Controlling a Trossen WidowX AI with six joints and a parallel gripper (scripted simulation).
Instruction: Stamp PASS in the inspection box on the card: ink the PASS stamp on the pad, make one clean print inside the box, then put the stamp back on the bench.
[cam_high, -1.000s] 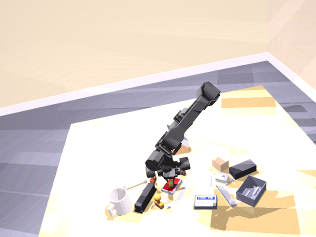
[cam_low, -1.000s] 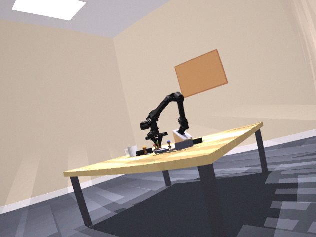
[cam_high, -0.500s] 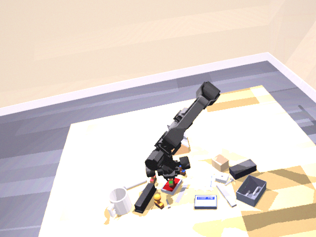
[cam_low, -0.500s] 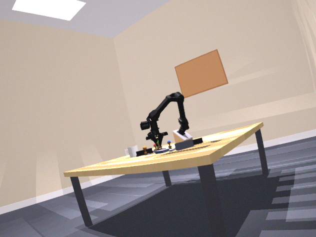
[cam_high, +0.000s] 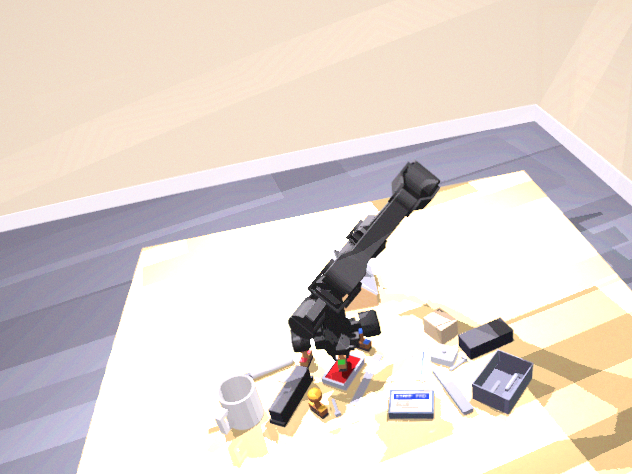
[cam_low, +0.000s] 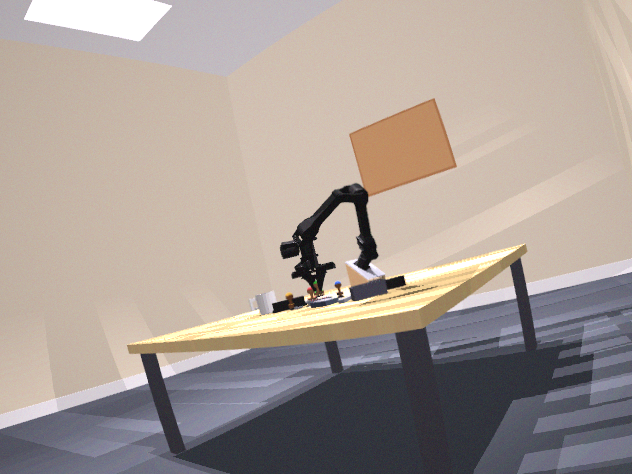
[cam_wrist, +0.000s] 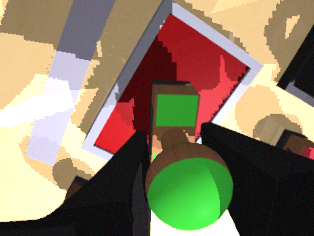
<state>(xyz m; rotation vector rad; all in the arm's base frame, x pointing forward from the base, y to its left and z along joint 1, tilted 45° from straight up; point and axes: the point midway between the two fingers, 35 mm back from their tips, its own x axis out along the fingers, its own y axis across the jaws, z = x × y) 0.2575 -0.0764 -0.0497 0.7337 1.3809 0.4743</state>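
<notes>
The red ink pad lies 40 mm below my gripper tip. Round my gripper tip: blue-knobbed stamp 60 mm to the left, 60 mm behind, 20 mm below; then green-knobbed stamp right at my gripper tip; then red-knobbed stamp 70 mm to the right, 60 mm behind, 20 mm below.
</notes>
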